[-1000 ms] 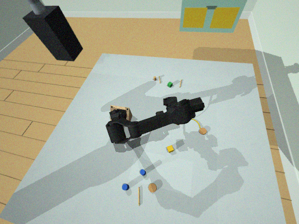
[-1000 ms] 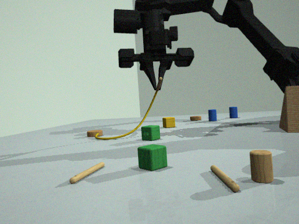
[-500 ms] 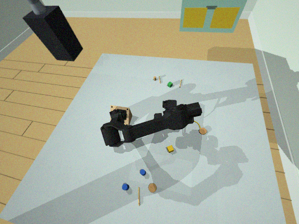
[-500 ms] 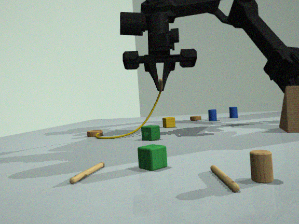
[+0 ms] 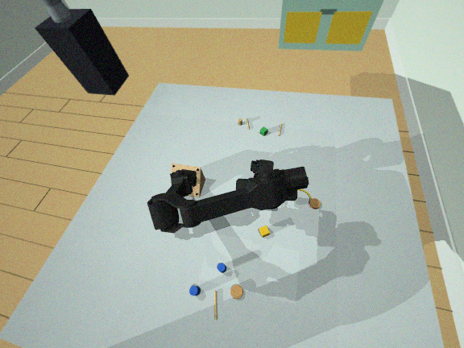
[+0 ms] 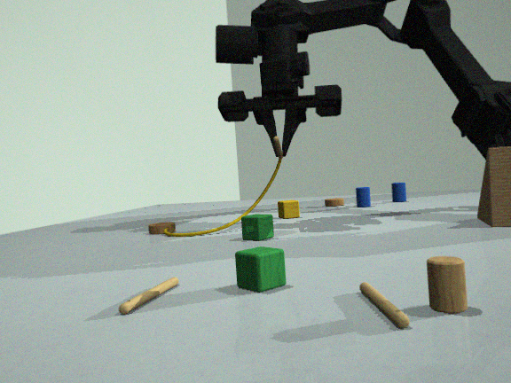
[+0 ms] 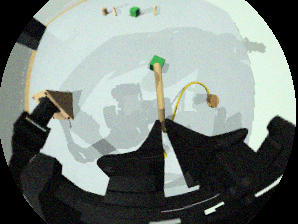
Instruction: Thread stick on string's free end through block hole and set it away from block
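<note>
The yellow cube is 10 mm ahead of my gripper tip, 110 mm to the right of it and 90 mm below it. From my gripper tip the other things lie so: wooden cylinder: 180 mm behind, 410 mm to the left, 90 mm below.
</note>
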